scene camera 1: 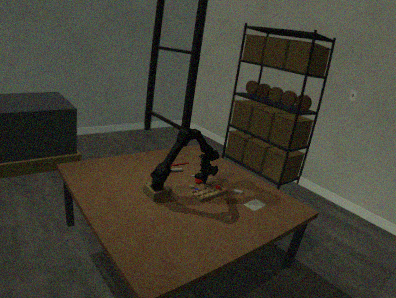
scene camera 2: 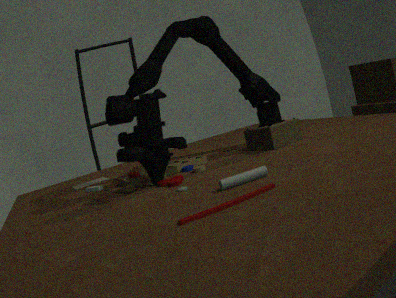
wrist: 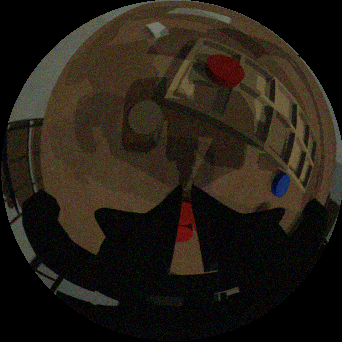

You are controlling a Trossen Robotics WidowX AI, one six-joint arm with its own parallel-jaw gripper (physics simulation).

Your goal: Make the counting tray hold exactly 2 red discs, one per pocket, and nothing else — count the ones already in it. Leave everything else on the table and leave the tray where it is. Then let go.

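The gripper [scene camera 1: 201, 182] [scene camera 2: 158, 183] [wrist: 186, 191] is low over the table, its fingertips almost together with a narrow gap. No disc shows at the very tips. Through the gap, red shows in two patches in the wrist view. In the scene views a red disc or discs [scene camera 1: 198, 181] [scene camera 2: 172, 181] lie right beside the tips, outside the tray; the fingers partly hide them. The counting tray [scene camera 1: 209, 195] [wrist: 172, 90] is beside the gripper, with one red disc [scene camera 1: 217, 187] [wrist: 225, 71] at one end, resting tilted. The far pockets show no disc in the wrist view.
A blue disc [scene camera 2: 187, 168] [wrist: 280, 185] and a pale disc [wrist: 146, 117] lie beside the tray. A small white piece [scene camera 2: 183, 189], a white cylinder [scene camera 2: 244, 178] and a red rod [scene camera 2: 225, 205] lie on the table. A small white block [wrist: 157, 29] and a pale sheet [scene camera 1: 254, 204] lie farther off.
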